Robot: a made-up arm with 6 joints. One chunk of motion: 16 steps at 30 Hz.
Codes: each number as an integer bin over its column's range. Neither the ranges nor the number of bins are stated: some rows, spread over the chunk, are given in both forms.
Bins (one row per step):
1: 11 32 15 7 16 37
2: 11 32 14 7 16 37
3: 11 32 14 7 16 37
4: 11 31 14 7 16 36
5: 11 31 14 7 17 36
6: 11 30 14 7 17 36
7: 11 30 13 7 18 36
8: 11 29 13 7 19 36
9: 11 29 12 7 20 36
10: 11 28 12 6 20 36
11: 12 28 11 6 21 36
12: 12 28 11 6 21 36
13: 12 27 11 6 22 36
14: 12 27 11 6 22 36
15: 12 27 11 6 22 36
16: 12 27 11 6 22 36
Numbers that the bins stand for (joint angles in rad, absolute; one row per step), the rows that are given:
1: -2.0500 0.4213 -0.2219 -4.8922 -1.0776 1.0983
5: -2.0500 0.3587 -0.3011 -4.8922 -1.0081 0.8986
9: -2.0500 0.2337 -0.4595 -4.8922 -0.7995 0.8986
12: -1.9500 0.1711 -0.5387 -5.0919 -0.7300 0.8986
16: -1.9500 0.1086 -0.5387 -5.0919 -0.6605 0.8986
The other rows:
2: -2.0500 0.4213 -0.3011 -4.8922 -1.0776 1.0983
3: -2.0500 0.4213 -0.3011 -4.8922 -1.0776 1.0983
4: -2.0500 0.3587 -0.3011 -4.8922 -1.0776 0.8986
6: -2.0500 0.2962 -0.3011 -4.8922 -1.0081 0.8986
7: -2.0500 0.2962 -0.3803 -4.8922 -0.9386 0.8986
8: -2.0500 0.2337 -0.3803 -4.8922 -0.8690 0.8986
10: -2.0500 0.1711 -0.4595 -5.0919 -0.7995 0.8986
11: -1.9500 0.1711 -0.5387 -5.0919 -0.7300 0.8986
13: -1.9500 0.1086 -0.5387 -5.0919 -0.6605 0.8986
14: -1.9500 0.1086 -0.5387 -5.0919 -0.6605 0.8986
15: -1.9500 0.1086 -0.5387 -5.0919 -0.6605 0.8986

